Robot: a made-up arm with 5 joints. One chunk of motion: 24 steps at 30 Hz.
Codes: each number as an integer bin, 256 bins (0 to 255) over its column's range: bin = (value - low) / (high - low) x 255, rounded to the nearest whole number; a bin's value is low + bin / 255 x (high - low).
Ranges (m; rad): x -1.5..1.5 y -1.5..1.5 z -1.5..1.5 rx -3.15..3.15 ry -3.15..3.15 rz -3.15..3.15
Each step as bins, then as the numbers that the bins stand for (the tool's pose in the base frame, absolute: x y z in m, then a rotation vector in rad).
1 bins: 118 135 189 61 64 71
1 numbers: -0.1118 0.0882 0.7235 -1.6429 -1.5688 -1.3959
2 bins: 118 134 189 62 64 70
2 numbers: -0.1118 0.0765 0.7235 -1.6182 -1.5688 -1.4206
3 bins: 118 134 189 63 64 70
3 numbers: -0.1118 0.0765 0.7235 -1.5935 -1.5688 -1.4206
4 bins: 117 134 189 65 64 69
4 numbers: -0.1235 0.0765 0.7235 -1.5441 -1.5688 -1.4453
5 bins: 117 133 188 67 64 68
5 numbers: -0.1235 0.0647 0.7118 -1.4947 -1.5688 -1.4700
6 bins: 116 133 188 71 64 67
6 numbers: -0.1353 0.0647 0.7118 -1.3959 -1.5688 -1.4947
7 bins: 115 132 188 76 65 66
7 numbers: -0.1471 0.0529 0.7118 -1.2724 -1.5441 -1.5194
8 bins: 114 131 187 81 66 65
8 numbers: -0.1588 0.0412 0.7000 -1.1488 -1.5194 -1.5441
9 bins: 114 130 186 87 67 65
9 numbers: -0.1588 0.0294 0.6882 -1.0006 -1.4947 -1.5441
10 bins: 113 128 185 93 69 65
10 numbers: -0.1706 0.0059 0.6765 -0.8524 -1.4453 -1.5441
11 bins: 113 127 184 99 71 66
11 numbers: -0.1706 -0.0059 0.6647 -0.7041 -1.3959 -1.5194
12 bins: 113 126 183 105 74 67
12 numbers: -0.1706 -0.0176 0.6529 -0.5559 -1.3218 -1.4947
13 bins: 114 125 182 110 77 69
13 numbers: -0.1588 -0.0294 0.6412 -0.4324 -1.2476 -1.4453
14 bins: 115 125 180 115 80 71
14 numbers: -0.1471 -0.0294 0.6176 -0.3088 -1.1735 -1.3959
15 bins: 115 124 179 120 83 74
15 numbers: -0.1471 -0.0412 0.6059 -0.1853 -1.0994 -1.3218
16 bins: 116 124 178 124 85 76
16 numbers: -0.1353 -0.0412 0.5941 -0.0865 -1.0500 -1.2724
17 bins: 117 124 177 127 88 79
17 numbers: -0.1235 -0.0412 0.5824 -0.0124 -0.9759 -1.1982
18 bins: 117 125 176 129 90 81
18 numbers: -0.1235 -0.0294 0.5706 0.0371 -0.9265 -1.1488
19 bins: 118 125 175 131 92 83
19 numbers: -0.1118 -0.0294 0.5588 0.0865 -0.8771 -1.0994
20 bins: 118 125 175 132 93 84
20 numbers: -0.1118 -0.0294 0.5588 0.1112 -0.8524 -1.0747
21 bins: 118 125 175 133 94 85
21 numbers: -0.1118 -0.0294 0.5588 0.1359 -0.8276 -1.0500
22 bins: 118 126 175 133 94 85
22 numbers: -0.1118 -0.0176 0.5588 0.1359 -0.8276 -1.0500
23 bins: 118 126 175 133 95 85
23 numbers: -0.1118 -0.0176 0.5588 0.1359 -0.8029 -1.0500
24 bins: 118 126 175 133 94 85
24 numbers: -0.1118 -0.0176 0.5588 0.1359 -0.8276 -1.0500
